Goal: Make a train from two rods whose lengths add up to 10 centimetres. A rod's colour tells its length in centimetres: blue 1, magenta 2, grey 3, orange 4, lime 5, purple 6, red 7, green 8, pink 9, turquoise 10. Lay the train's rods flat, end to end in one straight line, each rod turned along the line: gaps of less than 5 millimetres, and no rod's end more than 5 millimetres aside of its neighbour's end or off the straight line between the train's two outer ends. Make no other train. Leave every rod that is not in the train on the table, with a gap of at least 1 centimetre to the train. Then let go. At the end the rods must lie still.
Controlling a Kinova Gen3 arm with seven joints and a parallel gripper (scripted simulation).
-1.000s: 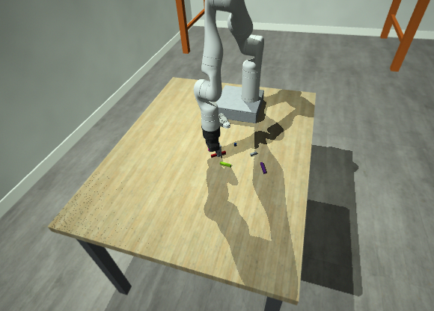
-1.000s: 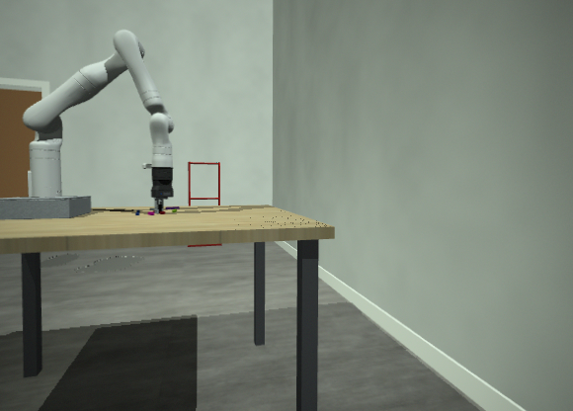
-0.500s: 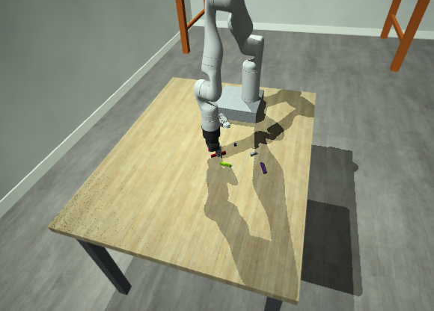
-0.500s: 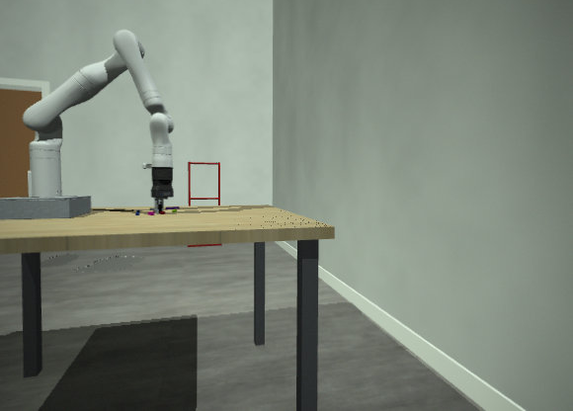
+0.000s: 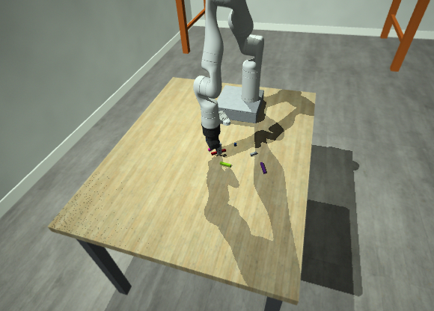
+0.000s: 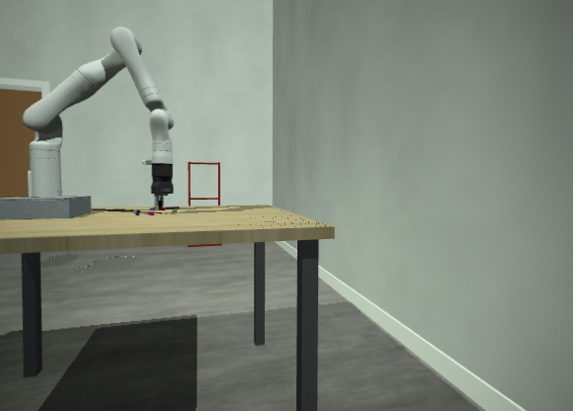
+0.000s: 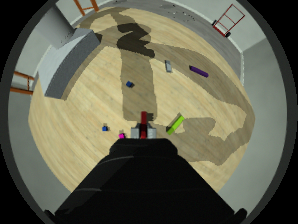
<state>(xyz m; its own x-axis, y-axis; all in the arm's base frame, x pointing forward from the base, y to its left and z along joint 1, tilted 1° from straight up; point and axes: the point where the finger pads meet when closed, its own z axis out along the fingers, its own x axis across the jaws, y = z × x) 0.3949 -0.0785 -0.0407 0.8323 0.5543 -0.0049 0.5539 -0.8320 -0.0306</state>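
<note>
My hand is 16 cm to the right of the grey rod, 3 cm past it and 3 cm above it. From my hand the other things lie so: lime rod: 6 cm ahead, 4 cm to the left, 3 cm below; magenta rod: 5 cm to the right, 3 cm below, 3 cm behind; red rod: 1 cm below.
</note>
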